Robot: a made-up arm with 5 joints.
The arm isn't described. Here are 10 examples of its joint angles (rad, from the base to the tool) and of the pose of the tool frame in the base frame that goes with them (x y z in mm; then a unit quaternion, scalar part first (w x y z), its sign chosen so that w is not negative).
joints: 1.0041 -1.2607 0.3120 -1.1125 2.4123
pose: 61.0 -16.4 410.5 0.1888 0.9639 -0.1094 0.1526
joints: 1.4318 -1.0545 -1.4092 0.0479 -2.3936
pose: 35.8 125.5 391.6 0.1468 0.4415 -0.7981 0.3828
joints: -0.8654 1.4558 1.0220 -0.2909 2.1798
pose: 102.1 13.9 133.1 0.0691 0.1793 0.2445 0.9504
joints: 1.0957 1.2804 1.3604 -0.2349 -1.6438
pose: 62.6 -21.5 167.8 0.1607 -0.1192 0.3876 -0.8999
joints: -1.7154 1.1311 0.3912 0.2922 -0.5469
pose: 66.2 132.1 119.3 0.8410 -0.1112 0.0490 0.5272
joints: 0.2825 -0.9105 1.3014 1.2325 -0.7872
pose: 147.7 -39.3 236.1 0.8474 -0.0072 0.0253 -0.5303
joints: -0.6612 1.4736 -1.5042 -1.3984 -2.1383
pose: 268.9 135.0 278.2 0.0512 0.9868 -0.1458 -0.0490
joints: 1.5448 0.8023 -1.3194 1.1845 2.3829
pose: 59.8 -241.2 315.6 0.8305 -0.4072 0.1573 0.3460
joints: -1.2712 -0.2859 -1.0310 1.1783 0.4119
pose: 115.7 95.9 435.9 0.4492 0.3308 -0.6780 0.4787
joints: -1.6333 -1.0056 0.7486 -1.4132 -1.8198
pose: 80.3 80.6 377.0 0.0493 -0.9826 -0.1789 -0.0058
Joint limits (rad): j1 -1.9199..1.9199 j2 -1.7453..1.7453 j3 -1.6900..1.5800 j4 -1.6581..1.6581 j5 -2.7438..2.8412
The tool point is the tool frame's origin. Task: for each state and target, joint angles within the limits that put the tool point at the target. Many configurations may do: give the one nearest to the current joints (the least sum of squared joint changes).
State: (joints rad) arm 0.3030 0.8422 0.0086 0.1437 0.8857
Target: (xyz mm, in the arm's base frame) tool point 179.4 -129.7 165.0
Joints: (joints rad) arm 0.7738 0.6870 0.4345 0.3276 0.8857
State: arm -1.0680 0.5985 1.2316 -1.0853 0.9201
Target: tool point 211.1 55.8 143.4
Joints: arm -0.4797 0.9918 0.6969 -0.9599 0.9201
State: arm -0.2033 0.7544 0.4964 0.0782 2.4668
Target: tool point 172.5 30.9 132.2
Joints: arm -0.4395 0.9851 0.7308 0.1406 2.4668
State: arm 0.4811 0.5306 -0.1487 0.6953 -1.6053
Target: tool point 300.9 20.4 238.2
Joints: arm -0.1564 0.5908 -0.2510 0.6257 -1.6053
